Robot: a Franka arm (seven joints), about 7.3 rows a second.
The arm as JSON. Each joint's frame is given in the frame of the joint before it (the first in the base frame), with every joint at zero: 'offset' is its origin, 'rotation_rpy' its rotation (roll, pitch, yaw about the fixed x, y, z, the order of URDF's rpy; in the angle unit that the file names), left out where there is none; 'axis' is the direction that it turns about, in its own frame. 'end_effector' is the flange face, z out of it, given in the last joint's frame.
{
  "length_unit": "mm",
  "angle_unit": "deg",
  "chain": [
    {
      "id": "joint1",
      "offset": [
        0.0,
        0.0,
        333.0
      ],
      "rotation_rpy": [
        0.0,
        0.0,
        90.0
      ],
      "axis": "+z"
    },
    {
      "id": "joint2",
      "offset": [
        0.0,
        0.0,
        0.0
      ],
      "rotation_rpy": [
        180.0,
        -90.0,
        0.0
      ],
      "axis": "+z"
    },
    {
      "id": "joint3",
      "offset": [
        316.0,
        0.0,
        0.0
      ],
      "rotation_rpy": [
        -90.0,
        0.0,
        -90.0
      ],
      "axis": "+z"
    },
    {
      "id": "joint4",
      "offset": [
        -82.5,
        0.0,
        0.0
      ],
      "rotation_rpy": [
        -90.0,
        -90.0,
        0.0
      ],
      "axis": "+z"
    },
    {
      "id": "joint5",
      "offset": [
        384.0,
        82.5,
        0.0
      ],
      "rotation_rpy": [
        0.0,
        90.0,
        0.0
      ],
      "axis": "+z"
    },
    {
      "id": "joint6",
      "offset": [
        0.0,
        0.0,
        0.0
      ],
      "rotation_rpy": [
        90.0,
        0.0,
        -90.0
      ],
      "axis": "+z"
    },
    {
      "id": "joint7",
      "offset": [
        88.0,
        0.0,
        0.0
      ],
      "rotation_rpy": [
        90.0,
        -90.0,
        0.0
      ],
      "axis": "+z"
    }
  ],
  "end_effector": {
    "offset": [
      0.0,
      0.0,
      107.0
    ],
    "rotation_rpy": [
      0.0,
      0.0,
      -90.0
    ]
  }
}
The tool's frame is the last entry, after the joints.
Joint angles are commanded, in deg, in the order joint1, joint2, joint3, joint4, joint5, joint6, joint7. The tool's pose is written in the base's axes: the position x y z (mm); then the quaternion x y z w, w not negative. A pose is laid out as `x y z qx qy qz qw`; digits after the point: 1 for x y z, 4 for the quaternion.
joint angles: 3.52, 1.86, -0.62, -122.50, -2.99, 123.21, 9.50
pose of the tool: 541.6 25.3 388.8 0.9988 -0.0431 -0.0076 0.0228
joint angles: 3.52, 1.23, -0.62, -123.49, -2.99, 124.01, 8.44
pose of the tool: 538.0 25.2 388.2 0.9992 -0.0336 -0.0040 0.0222
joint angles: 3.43, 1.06, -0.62, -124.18, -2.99, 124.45, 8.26
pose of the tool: 535.6 24.3 385.1 0.9992 -0.0326 -0.0048 0.0221
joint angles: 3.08, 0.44, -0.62, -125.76, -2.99, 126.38, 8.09
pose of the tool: 531.5 21.1 381.5 0.9992 -0.0337 0.0035 0.0208
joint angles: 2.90, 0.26, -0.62, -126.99, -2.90, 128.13, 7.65
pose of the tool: 528.8 19.5 376.3 0.9993 -0.0314 0.0094 0.0193
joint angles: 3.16, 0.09, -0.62, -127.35, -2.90, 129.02, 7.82
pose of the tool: 528.5 22.0 376.4 0.9992 -0.0304 0.0155 0.0186
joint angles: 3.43, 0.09, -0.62, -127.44, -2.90, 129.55, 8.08
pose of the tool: 528.9 24.6 376.6 0.9992 -0.0302 0.0194 0.0180
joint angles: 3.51, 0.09, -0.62, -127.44, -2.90, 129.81, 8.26
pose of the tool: 529.4 25.4 377.0 0.9991 -0.0310 0.0217 0.0177
